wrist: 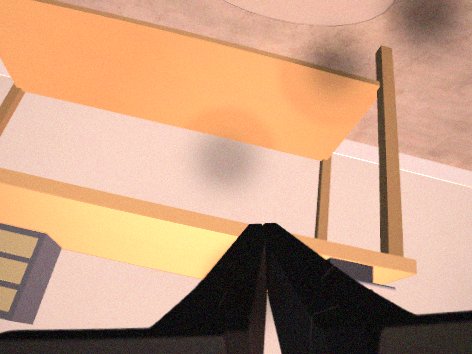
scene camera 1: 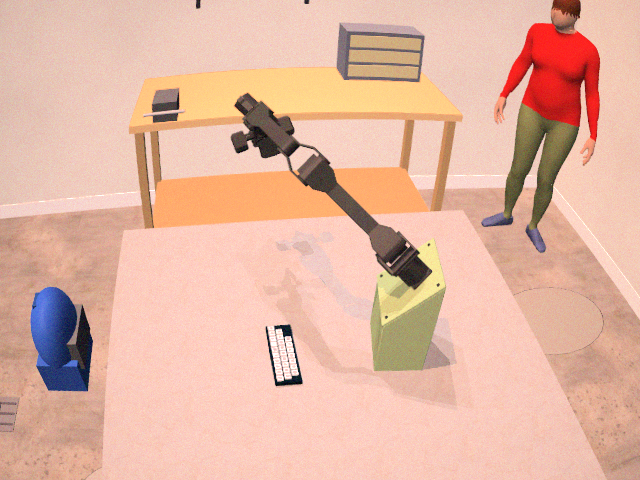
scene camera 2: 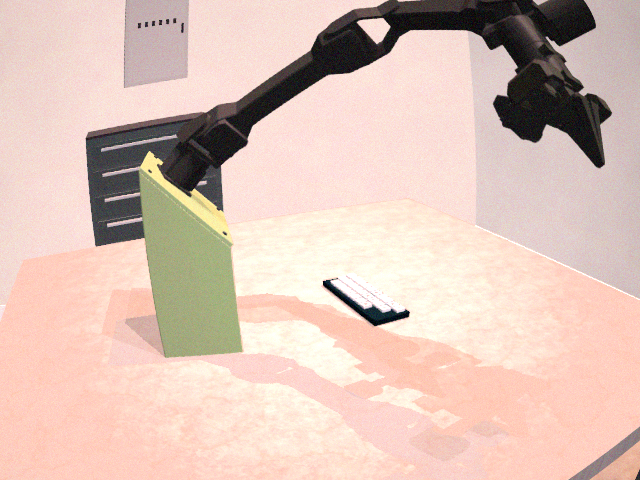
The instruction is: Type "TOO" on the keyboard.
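Where they show: gripper, fingertip midpoint: (wrist: pixel 262 236) (scene camera 2: pixel 601 166); arm's base, link origin: (scene camera 1: pixel 418 275) (scene camera 2: pixel 172 180).
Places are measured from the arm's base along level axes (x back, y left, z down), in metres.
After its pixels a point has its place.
Observation:
A small dark keyboard (scene camera 1: pixel 283 354) @[x -0.315, y -0.115, z 0.253 m] (scene camera 2: pixel 367 300) @[x -0.291, y -0.152, z 0.255 m] with white keys lies flat on the pale table (scene camera 1: pixel 180 423) @[x -0.666, y -0.015, z 0.270 m] (scene camera 2: pixel 289 428) @[x 0.063, y -0.348, z 0.271 m], in front of the green pedestal. Its letters are too small to read. My gripper (scene camera 2: pixel 600 164) @[x -0.130, y -0.652, z -0.082 m] (wrist: pixel 262 236) @[x -0.130, y -0.652, z -0.082 m] is shut and empty, its fingertips together. It is high above the table and well away from the keyboard, beyond its far side in the scene camera 1 view. In the scene camera 2 view the fingers point down and to the right. The keyboard does not show in the wrist view.
The green pedestal (scene camera 1: pixel 400 335) @[x -0.076, y 0.062, z 0.124 m] (scene camera 2: pixel 193 289) @[x 0.032, y -0.097, z 0.153 m] carries the arm's base. A wooden workbench (scene camera 1: pixel 289 95) (wrist: pixel 150 240) stands beyond the table, with a drawer unit (scene camera 1: pixel 382 54) (wrist: pixel 30 275) on it. A blue chair (scene camera 1: pixel 54 325) and a person in red (scene camera 1: pixel 560 77) are beside the table.

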